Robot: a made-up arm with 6 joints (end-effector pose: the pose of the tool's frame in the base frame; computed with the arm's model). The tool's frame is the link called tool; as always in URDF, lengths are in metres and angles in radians. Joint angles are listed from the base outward.
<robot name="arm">
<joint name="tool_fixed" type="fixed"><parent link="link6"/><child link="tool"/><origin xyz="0 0 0" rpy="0 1.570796 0"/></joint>
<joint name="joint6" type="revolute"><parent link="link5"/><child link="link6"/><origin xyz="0 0 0.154" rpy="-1.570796 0 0"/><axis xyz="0 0 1"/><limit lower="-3.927" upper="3.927" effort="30" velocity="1.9"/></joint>
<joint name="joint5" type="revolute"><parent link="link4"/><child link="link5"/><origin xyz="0 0 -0.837" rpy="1.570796 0 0"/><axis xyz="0 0 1"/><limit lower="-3.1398" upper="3.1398" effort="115" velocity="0.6"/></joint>
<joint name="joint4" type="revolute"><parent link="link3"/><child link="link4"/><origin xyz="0 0 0" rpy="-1.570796 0 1.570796"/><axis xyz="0 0 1"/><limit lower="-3.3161" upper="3.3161" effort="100" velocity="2.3"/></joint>
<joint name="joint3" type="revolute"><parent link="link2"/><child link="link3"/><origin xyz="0 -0.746 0" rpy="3.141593 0 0"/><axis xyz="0 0 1"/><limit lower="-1.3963" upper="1.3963" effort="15" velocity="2.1"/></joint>
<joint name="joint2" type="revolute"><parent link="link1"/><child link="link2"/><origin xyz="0 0 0" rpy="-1.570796 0 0"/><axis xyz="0 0 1"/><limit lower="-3.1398" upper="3.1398" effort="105" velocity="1.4"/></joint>
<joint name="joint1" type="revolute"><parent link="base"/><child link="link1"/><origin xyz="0 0 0.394" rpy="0 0 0"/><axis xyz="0 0 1"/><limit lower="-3.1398" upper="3.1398" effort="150" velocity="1.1"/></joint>
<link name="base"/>
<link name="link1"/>
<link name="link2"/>
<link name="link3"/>
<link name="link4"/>
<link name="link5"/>
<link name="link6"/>
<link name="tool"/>
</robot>
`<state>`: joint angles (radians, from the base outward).
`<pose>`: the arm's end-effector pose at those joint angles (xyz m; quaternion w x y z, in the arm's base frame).
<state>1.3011 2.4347 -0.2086 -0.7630 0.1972 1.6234</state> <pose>0.0269 -0.3203 -0.4798 0.0245 0.6774 -0.5747 -0.4585</pose>
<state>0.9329 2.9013 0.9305 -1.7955 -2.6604 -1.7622</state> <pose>-0.1983 -0.2099 -1.0430 0.6638 0.0957 -0.5066 0.5418</pose>
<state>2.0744 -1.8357 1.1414 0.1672 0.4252 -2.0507</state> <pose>0.8809 -1.2842 0.3105 0.7152 -0.4374 0.4016 -0.3686</pose>
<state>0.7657 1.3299 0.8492 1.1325 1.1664 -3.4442</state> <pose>1.1490 1.0140 0.3086 0.1406 0.6185 0.7146 0.2950</pose>
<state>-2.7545 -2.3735 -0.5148 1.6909 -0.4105 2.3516</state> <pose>0.8427 0.3236 0.6166 0.6735 -0.3367 -0.6574 0.0295</pose>
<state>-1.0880 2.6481 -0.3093 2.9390 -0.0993 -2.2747</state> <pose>-0.0817 0.4808 -0.4468 0.2773 0.4374 0.8296 0.2085</pose>
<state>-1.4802 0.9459 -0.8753 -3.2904 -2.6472 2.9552</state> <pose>0.1896 -0.4042 0.0139 0.6605 -0.2433 -0.3249 -0.6317</pose>
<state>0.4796 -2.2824 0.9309 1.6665 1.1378 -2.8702</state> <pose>-1.2389 -0.6278 -0.3060 0.2020 -0.2496 -0.7883 0.5249</pose>
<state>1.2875 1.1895 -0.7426 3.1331 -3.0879 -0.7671</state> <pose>-0.0367 0.4250 -0.1118 0.5528 -0.5010 -0.6286 -0.2197</pose>
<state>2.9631 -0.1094 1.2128 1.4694 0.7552 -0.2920</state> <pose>0.0264 0.0111 1.9845 0.1337 0.6054 -0.6385 0.4560</pose>
